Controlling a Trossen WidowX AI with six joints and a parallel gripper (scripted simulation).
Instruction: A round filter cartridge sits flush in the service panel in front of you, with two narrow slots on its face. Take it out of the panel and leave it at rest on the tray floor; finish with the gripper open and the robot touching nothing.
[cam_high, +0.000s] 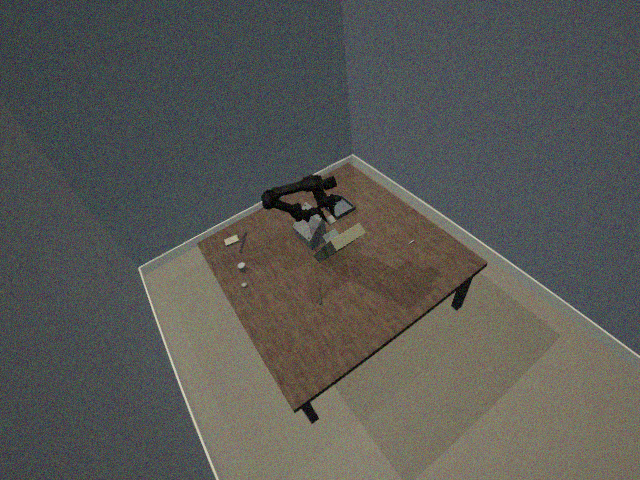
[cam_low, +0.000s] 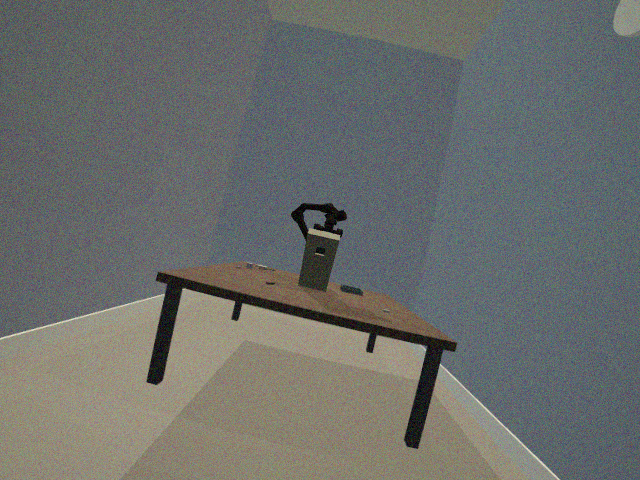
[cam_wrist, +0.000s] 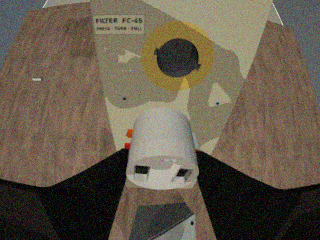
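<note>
Right now the dark tray is 310 mm to the left of my gripper tip, 300 mm below it and 270 mm behind it. The rest, counted from my gripper tip: round filter cartridge (right at my gripper tip).
</note>
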